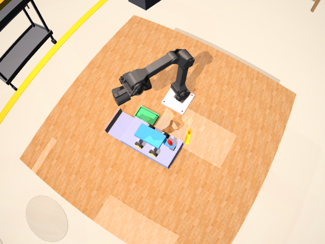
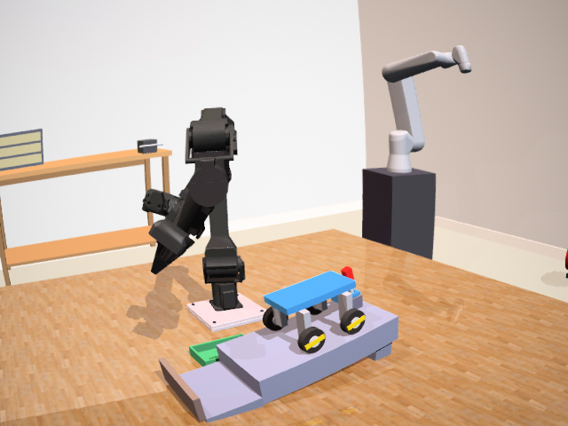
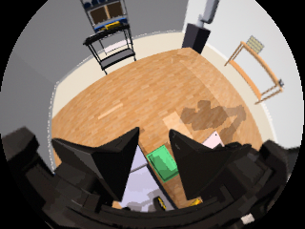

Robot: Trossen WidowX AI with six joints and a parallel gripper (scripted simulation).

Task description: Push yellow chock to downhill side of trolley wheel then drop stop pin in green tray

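Now: the yellow chock 360 mm to the left of my gripper tip, 170 mm below it and 50 mm behind it. The rest, counted from my gripper tip: brown end board: 160 mm below, 150 mm ahead, 10 mm to the right; then blue-topped trolley: 250 mm to the left, 100 mm ahead, 80 mm below; then green tray: 190 mm below, 110 mm to the left.
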